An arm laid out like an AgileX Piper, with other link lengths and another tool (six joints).
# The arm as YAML. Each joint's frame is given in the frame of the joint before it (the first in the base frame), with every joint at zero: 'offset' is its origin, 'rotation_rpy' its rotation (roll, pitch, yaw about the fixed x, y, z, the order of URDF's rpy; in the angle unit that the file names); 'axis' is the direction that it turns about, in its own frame. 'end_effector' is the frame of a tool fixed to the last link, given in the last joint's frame.
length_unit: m
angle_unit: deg
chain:
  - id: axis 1
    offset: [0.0, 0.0, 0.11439]
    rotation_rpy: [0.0, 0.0, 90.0]
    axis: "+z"
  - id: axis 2
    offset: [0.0, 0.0, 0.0]
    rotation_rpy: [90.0, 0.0, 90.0]
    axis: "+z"
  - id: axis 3
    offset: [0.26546, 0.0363, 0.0]
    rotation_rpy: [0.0, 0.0, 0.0]
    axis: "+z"
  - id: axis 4
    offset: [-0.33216, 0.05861, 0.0]
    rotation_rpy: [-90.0, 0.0, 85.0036]
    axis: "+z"
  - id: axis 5
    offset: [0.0, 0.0, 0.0]
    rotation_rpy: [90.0, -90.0, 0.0]
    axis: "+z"
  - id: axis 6
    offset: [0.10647, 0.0, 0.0]
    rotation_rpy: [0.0, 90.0, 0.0]
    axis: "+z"
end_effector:
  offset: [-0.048, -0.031, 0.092]
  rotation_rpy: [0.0, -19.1, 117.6]
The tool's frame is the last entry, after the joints.
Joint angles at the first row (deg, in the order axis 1, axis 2, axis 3, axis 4, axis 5, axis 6):
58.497 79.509 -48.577 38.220 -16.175 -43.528
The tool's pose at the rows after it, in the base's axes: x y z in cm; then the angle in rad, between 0 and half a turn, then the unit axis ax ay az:
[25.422, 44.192, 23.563, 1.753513, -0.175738, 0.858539, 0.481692]
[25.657, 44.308, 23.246, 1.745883, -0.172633, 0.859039, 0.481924]
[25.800, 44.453, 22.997, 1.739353, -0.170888, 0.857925, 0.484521]
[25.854, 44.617, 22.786, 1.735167, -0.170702, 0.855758, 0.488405]
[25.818, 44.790, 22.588, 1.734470, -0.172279, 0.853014, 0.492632]
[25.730, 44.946, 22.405, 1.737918, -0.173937, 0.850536, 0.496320]
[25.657, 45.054, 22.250, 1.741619, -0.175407, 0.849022, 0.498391]
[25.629, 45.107, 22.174, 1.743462, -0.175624, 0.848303, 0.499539]
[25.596, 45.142, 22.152, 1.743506, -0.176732, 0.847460, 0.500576]
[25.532, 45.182, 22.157, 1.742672, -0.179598, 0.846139, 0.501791]
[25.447, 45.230, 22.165, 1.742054, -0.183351, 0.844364, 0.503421]
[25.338, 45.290, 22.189, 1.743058, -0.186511, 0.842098, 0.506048]
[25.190, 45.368, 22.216, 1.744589, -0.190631, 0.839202, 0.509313]
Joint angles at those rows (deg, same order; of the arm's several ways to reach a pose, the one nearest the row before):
58.502 80.406 -48.577 37.797 -17.278 -42.811
58.503 81.225 -48.578 36.661 -18.428 -41.506
58.502 81.987 -48.577 34.919 -19.496 -39.671
58.501 82.667 -48.577 32.918 -20.382 -37.656
58.501 83.237 -48.577 30.857 -20.983 -35.664
58.501 83.665 -48.578 29.063 -21.257 -33.877
58.502 83.956 -48.577 27.887 -21.363 -32.711
58.502 84.114 -48.578 27.314 -21.448 -32.099
58.502 84.187 -48.576 26.848 -21.525 -31.714
58.503 84.213 -48.577 26.250 -21.567 -31.367
58.490 84.236 -48.577 25.413 -21.588 -30.857
58.471 84.258 -48.577 24.306 -21.587 -29.991
58.457 84.282 -48.577 22.916 -21.579 -28.910

